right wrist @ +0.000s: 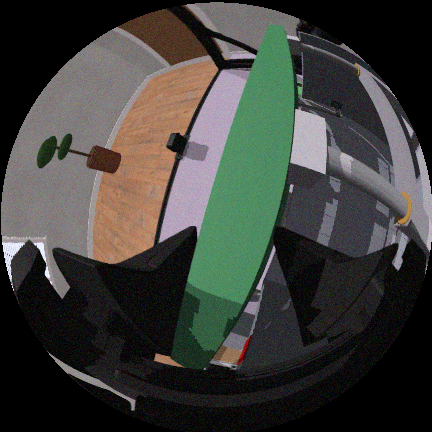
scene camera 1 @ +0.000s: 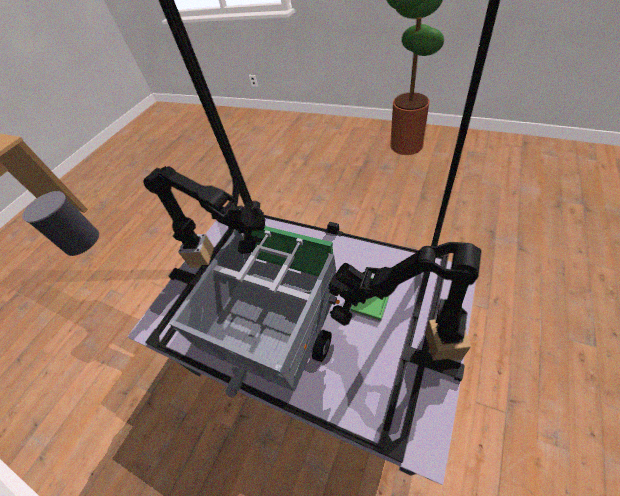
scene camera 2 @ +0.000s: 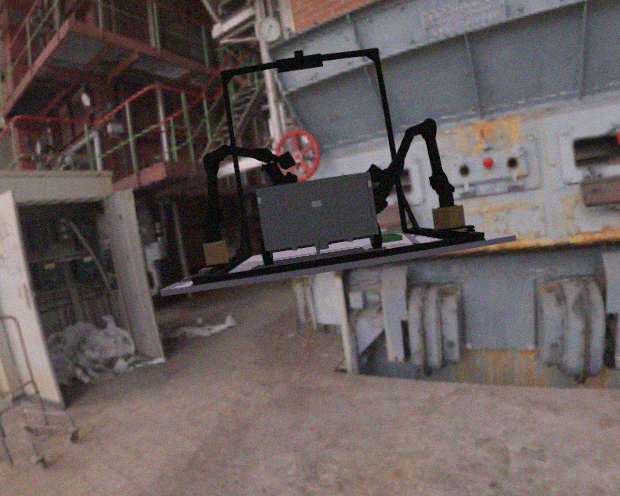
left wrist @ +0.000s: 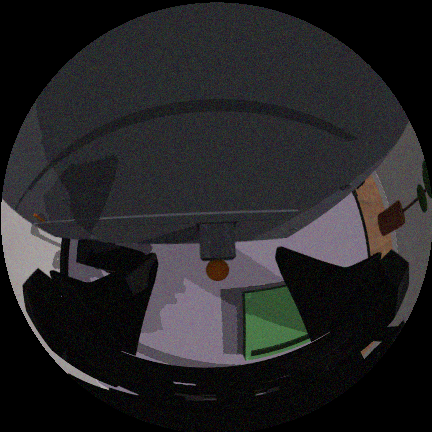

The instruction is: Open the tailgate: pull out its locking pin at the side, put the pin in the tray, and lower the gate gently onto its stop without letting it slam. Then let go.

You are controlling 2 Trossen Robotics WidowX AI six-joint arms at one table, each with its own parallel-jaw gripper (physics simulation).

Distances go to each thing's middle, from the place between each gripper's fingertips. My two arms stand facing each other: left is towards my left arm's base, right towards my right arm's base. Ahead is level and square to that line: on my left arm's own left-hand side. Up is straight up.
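The grey truck bed [scene camera 1: 264,319] is 24 cm ahead of my right hand, 11 cm to the left of it and 9 cm below it. As for the green tray [left wrist: 271,322], it is 1 cm behind my right hand, 41 cm to the left of it and 22 cm below it.
My left hand is 12 cm past the green tray, 9 cm to the right of it and 10 cm above it. Going by their middles, of the things named here the green tray is the nearest to my left hand. The grey truck bed is 21 cm to the right of my left hand, 13 cm ahead of it and 3 cm above it.
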